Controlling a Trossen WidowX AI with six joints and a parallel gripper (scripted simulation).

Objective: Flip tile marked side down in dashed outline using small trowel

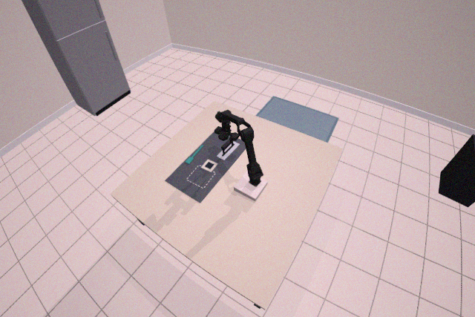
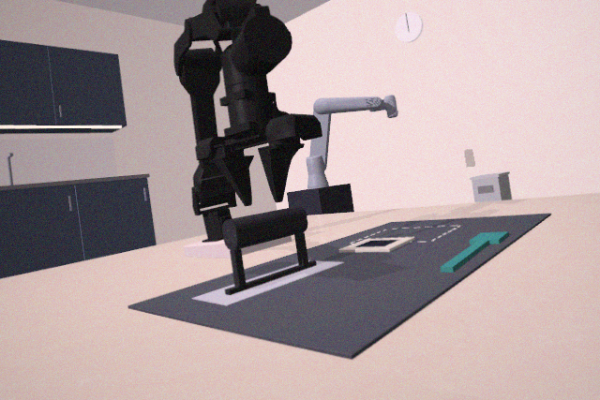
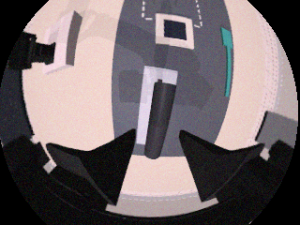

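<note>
The trowel lies 6 cm below my gripper tip and 2 cm to the left of it. From my gripper tip the other things lie so: teal t-shaped tool (21 cm to the left, 18 cm ahead, 10 cm below); dark mat (17 cm to the left, 12 cm below, 5 cm ahead); white tile (21 cm to the left, 10 cm below, 2 cm ahead).
</note>
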